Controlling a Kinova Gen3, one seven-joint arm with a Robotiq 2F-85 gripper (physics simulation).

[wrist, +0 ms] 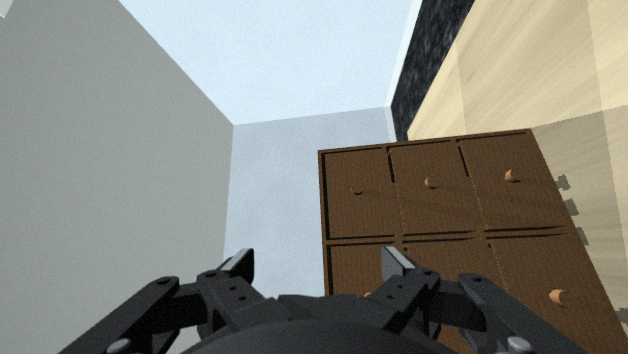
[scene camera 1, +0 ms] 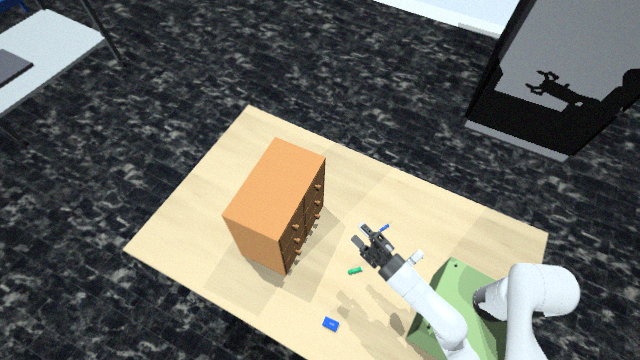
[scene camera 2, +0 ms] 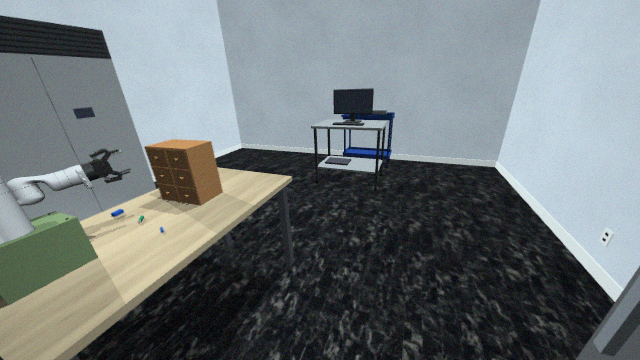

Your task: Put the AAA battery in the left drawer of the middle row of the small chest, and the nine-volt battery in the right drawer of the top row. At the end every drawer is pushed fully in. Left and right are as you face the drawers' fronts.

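Places are measured from the arm's base along level axes (x down, y left, z ahead), in metres.
Pixels of known places: gripper, fingertip midpoint: (wrist: 317, 261) (scene camera 1: 356, 230) (scene camera 2: 126, 160); arm's base at its link origin: (scene camera 1: 490, 303) (scene camera 2: 14, 235).
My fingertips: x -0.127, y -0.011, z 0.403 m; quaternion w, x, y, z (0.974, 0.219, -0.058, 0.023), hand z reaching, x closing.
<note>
Ahead of a thing's pixels: the offset from my fingertips to its top centre. Level surfaces: height alone.
The small orange-brown chest @[dz +0.258, dx -0.015, dy -0.044 m] (scene camera 1: 274, 182) (scene camera 2: 209, 170) (wrist: 435, 210) has three rows of two drawers, all looking flush. The left middle drawer @[dz +0.252, dx +0.101, dy +0.030 m] (scene camera 2: 165, 176) and right top drawer @[dz +0.242, dx -0.003, dy -0.116 m] (scene camera 2: 177, 158) (wrist: 357, 215) have small knobs. A thin blue cylinder @[dz -0.077, dx +0.294, dy -0.178 m] (scene camera 1: 384, 227) (scene camera 2: 161, 230), apparently the AAA battery, lies on the table right of the green one. The nine-volt battery @[dz -0.010, dx +0.286, dy +0.197 m] (scene camera 1: 330, 324) (scene camera 2: 117, 213), a blue block, lies at the left. My gripper (scene camera 1: 359, 234) (scene camera 2: 124, 161) (wrist: 317, 261) is open and empty, raised above the table, apart from the chest's front. The batteries do not show in the wrist view.
A thicker green cylinder @[dz -0.031, dx +0.290, dy +0.008 m] (scene camera 1: 355, 270) (scene camera 2: 141, 219) lies between the blue ones on the wooden table @[dx +0.304 m] (scene camera 1: 200, 220) (scene camera 2: 250, 187). The green robot base block (scene camera 1: 467, 290) (scene camera 2: 50, 255) stands opposite the chest. A desk (scene camera 2: 325, 124) with a monitor (scene camera 2: 353, 101) stands beyond the table.
</note>
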